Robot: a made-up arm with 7 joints.
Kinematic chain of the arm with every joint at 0, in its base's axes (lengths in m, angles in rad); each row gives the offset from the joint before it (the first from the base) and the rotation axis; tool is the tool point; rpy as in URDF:
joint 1: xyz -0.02 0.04 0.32 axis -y
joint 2: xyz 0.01 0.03 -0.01 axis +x
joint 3: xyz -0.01 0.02 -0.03 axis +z
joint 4: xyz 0 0.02 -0.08 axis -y
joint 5: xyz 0.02 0 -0.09 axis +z
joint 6: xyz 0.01 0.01 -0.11 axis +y
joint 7: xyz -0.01 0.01 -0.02 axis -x
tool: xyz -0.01 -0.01 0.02 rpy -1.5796 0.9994 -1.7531
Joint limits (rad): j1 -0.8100..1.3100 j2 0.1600..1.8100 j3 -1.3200..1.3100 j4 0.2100..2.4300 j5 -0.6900..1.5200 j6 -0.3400..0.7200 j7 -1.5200..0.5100
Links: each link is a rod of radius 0.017 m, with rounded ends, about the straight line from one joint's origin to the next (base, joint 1, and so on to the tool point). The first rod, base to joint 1, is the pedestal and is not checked.
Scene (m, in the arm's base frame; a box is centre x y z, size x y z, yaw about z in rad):
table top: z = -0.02
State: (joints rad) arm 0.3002 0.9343 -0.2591 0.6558 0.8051 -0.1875 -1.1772
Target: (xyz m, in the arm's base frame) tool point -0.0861 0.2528 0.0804
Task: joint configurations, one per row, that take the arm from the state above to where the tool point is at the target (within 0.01 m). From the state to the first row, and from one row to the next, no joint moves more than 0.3 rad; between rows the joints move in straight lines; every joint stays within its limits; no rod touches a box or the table.
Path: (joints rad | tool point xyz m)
1: 0.0396 0.9370 -0.3721 0.6549 0.8093 -0.1141 -1.1181 | 0.1305 0.2796 0.1344
2: -0.2210 0.9397 -0.4851 0.6540 0.8134 -0.0406 -1.0590 | 0.0668 0.2698 0.0928
3: -0.4816 0.9424 -0.5981 0.6531 0.8176 0.0328 -0.9999 | -0.0082 0.2609 0.0739
4: -0.7422 0.9452 -0.7110 0.6522 0.8218 0.1062 -0.9408 | -0.0861 0.2528 0.0804

